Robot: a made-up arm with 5 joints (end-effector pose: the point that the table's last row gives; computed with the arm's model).
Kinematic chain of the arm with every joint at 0, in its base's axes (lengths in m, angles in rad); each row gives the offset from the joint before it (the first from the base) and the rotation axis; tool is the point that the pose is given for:
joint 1: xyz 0 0 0.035 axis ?
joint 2: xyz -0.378 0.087 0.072 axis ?
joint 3: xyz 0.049 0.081 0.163 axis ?
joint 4: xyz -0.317 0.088 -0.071 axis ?
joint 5: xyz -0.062 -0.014 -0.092 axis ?
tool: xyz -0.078 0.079 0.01
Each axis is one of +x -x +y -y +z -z.
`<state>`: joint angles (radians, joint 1 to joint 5).
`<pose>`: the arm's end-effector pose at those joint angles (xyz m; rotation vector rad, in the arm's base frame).
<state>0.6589 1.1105 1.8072 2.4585 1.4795</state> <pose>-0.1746 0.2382 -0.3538 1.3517 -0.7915 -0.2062</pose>
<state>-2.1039 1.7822 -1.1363 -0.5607 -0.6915</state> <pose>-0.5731 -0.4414 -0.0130 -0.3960 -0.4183 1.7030</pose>
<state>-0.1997 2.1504 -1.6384 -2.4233 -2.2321</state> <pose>-0.4296 0.4083 0.3329 0.8510 -0.9088 0.0908</pose>
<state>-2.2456 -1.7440 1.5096 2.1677 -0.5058</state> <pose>-0.2129 -0.3763 -0.4737 -0.4170 -1.1890 1.3650</pose>
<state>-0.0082 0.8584 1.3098 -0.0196 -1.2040</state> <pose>-0.4261 0.4594 -0.3002 -0.8554 -0.0275 -0.1073</pose>
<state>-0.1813 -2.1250 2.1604 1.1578 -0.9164</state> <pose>0.0693 -0.2228 0.3978 1.7040 0.6069 -1.8900</pose>
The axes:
joint 1: -x
joint 2: -x
joint 3: -z
joint 4: +x
joint 5: -z

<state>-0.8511 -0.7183 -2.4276 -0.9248 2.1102</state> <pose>-0.1437 -0.0297 0.0287 2.0712 -0.8555 -0.3540</pose>
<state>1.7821 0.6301 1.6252 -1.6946 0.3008</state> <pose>-0.3094 -0.3165 -0.4191 1.4154 0.8616 1.5668</pose>
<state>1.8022 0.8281 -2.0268 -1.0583 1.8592</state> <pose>-0.2369 0.2221 0.0092 -1.9925 -0.1242 1.1999</pose>
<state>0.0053 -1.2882 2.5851 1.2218 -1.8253</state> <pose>0.1085 0.1822 0.2900 0.3902 -0.4022 -1.1097</pose>
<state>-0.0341 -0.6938 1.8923 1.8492 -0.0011</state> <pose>-0.0432 0.3159 0.5531 1.6011 -1.2310 -1.9589</pose>
